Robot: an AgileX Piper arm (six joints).
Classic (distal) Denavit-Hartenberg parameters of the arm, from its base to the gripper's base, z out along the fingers. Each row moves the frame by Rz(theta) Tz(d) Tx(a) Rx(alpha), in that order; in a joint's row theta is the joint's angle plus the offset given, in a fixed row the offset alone. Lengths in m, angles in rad.
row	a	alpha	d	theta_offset
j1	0	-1.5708	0.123	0
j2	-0.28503	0	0	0.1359
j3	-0.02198	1.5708	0	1.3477
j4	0	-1.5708	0.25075	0
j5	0	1.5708	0	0
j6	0	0	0.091	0
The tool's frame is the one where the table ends.
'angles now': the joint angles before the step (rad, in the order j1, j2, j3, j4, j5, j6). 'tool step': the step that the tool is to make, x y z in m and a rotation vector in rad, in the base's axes. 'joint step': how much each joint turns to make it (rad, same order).
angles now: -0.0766, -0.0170, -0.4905, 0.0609, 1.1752, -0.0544
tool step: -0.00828, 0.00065, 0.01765, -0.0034, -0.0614, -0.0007
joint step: -0.0001, -0.0001, -0.0679, 0.0000, 0.0064, 0.0018
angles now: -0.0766, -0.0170, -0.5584, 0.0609, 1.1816, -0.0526
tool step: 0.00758, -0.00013, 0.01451, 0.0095, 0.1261, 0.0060
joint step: 0.0000, 0.1179, -0.0703, 0.0035, 0.0790, 0.0000
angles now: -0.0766, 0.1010, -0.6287, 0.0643, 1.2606, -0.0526
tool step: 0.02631, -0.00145, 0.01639, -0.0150, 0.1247, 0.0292
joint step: 0.0000, 0.1789, -0.0635, 0.0063, 0.0103, -0.0389
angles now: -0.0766, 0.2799, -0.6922, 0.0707, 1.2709, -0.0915
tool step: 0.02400, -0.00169, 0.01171, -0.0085, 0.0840, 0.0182
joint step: 0.0001, 0.1399, -0.0551, 0.0017, 0.0000, -0.0240
